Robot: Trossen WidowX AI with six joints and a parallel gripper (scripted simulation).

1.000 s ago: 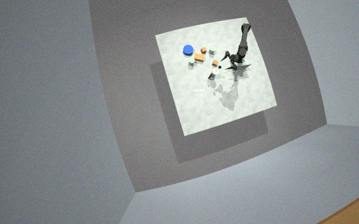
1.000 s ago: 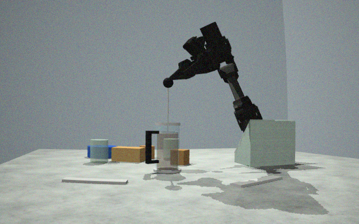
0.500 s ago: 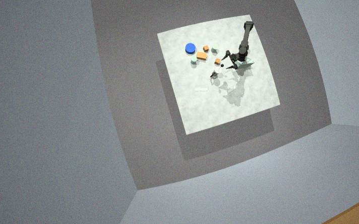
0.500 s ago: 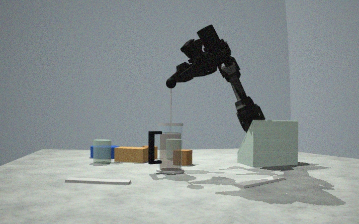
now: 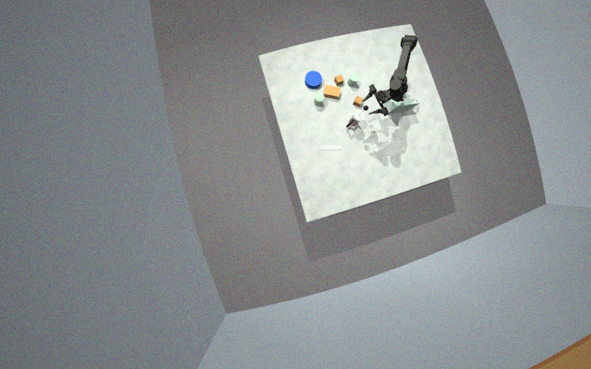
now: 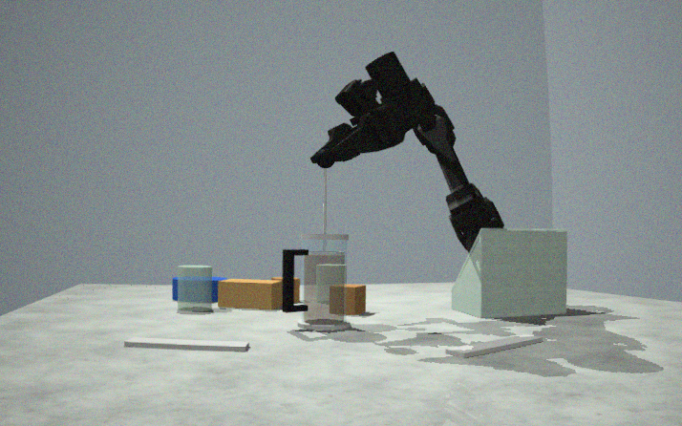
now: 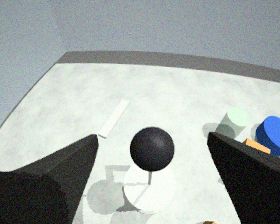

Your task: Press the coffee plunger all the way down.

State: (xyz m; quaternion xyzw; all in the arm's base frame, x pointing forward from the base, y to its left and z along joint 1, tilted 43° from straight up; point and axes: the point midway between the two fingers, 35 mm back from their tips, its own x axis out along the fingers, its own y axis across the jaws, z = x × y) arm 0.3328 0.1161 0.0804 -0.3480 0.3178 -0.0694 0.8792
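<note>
Right now my gripper tip is 13 cm above the coffee press, 1 cm to the right of it and 1 cm short of it. From my gripper tip the other things lie so: blue disc 38 cm to the right, 24 cm below, 16 cm ahead.
</note>
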